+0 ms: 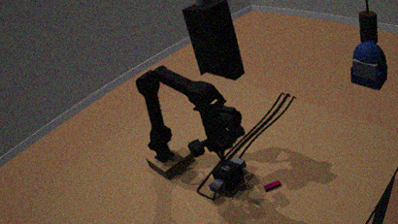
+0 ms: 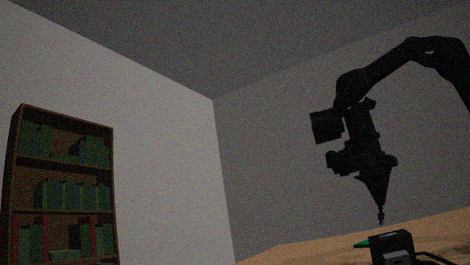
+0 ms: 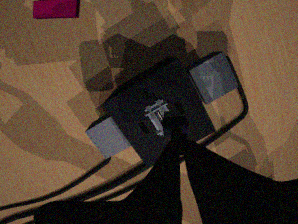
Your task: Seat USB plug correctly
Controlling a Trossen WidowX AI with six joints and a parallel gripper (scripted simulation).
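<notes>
Right now my gripper tip is 2 cm above the USB plug. From my gripper tip the other things lie so: green block (33 cm to the right, 13 cm below, 2 cm ahead); then white tile (30 cm ahead, 13 cm to the right, 13 cm below); then magenta block (16 cm ahead, 13 cm below, 6 cm to the left).
</notes>
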